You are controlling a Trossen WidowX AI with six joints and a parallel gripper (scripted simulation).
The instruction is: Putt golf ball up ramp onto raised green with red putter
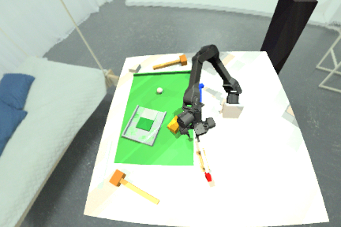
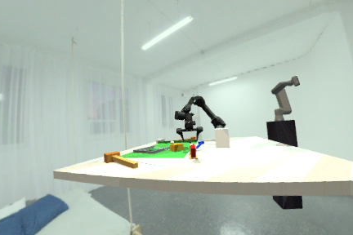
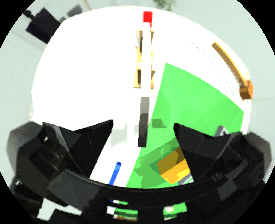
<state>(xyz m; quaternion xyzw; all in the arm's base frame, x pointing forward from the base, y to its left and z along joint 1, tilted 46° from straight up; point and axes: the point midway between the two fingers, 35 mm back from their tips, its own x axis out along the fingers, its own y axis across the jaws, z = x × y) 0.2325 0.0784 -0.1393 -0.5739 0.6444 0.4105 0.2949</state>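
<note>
Now: gripper tip 20 mm past the red putter, 110 mm to the right of it and 20 mm above it. Round my gripper tip: white golf ball 220 mm ahead, 400 mm to the right, 50 mm below; yellow block 120 mm ahead, 110 mm to the right, 50 mm below; blue putter 60 mm behind, 290 mm to the right, 60 mm below.
</note>
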